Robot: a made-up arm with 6 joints. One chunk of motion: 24 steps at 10 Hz.
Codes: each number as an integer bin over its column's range. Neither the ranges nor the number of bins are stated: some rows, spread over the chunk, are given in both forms.
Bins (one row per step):
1: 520 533 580 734 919 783
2: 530 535 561 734 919 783
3: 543 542 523 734 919 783
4: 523 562 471 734 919 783
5: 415 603 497 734 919 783
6: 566 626 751 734 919 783
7: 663 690 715 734 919 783
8: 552 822 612 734 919 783
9: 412 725 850 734 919 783
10: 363 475 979 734 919 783
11: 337 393 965 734 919 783
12: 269 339 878 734 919 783
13: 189 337 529 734 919 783
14: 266 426 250 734 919 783
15: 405 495 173 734 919 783
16: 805 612 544 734 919 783
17: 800 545 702 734 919 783
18: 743 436 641 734 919 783
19: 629 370 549 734 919 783
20: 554 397 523 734 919 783
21: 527 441 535 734 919 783
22: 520 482 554 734 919 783
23: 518 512 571 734 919 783
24: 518 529 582 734 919 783
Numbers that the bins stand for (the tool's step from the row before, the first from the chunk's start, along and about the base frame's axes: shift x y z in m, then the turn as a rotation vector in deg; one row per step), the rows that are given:
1: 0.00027 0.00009 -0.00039 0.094 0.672 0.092
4: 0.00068 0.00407 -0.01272 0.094 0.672 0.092
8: 0.00459 0.03973 0.00323 0.094 0.672 0.092
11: -0.02446 -0.01911 0.04315 0.094 0.672 0.092
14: -0.03405 -0.01458 -0.03772 0.094 0.672 0.092
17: 0.03811 0.00174 0.01341 0.094 0.672 0.092
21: 0.00122 -0.01252 -0.00548 0.094 0.672 0.092
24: 0.00000 -0.00045 -0.00017 0.094 0.672 0.092
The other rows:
2: 0.00162 0.00037 -0.00254 0.094 0.672 0.092
3: 0.00338 0.00133 -0.00684 0.094 0.672 0.092
5: -0.01392 0.00969 -0.00978 0.094 0.672 0.092
6: 0.00649 0.01285 0.01895 0.094 0.672 0.092
7: 0.01959 0.02162 0.01488 0.094 0.672 0.092
9: -0.01432 0.02642 0.03015 0.094 0.672 0.092
10: -0.02095 -0.00786 0.04474 0.094 0.672 0.092
12: -0.03365 -0.02651 0.03331 0.094 0.672 0.092
13: -0.04446 -0.02678 -0.00616 0.094 0.672 0.092
15: -0.01527 -0.00512 -0.04643 0.094 0.672 0.092
16: 0.03878 0.01093 -0.00447 0.094 0.672 0.092
18: 0.03041 -0.01321 0.00651 0.094 0.672 0.092
19: 0.01500 -0.02226 -0.00390 0.094 0.672 0.092
20: 0.00486 -0.01856 -0.00684 0.094 0.672 0.092
22: 0.00027 -0.00690 -0.00334 0.094 0.672 0.092
23: 0.00000 -0.00279 -0.00141 0.094 0.672 0.092

